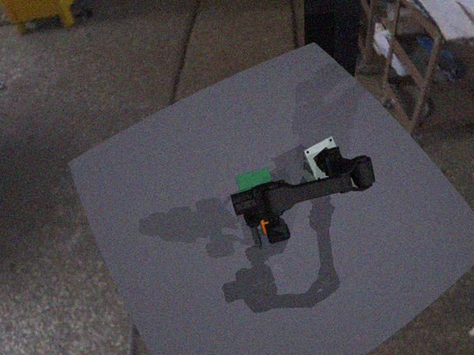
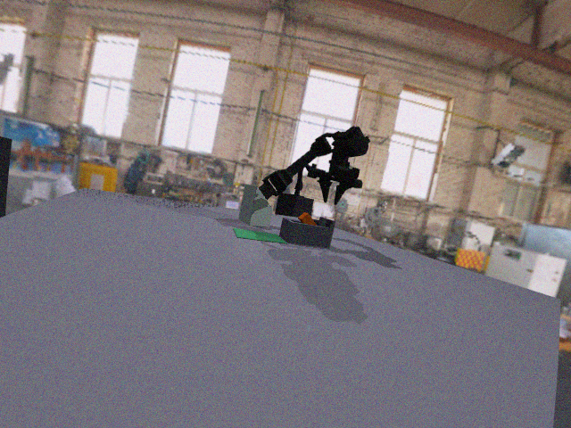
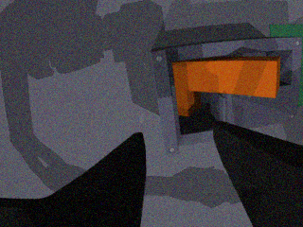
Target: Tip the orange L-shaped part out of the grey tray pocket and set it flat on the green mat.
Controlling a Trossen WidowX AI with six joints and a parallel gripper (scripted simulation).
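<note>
My gripper tip is now 2 cm past the orange L-shaped part, 4 cm to the left of it and 10 cm above it. Round my gripper tip: green mat (9 cm behind, 20 cm to the right, 16 cm below).
</note>
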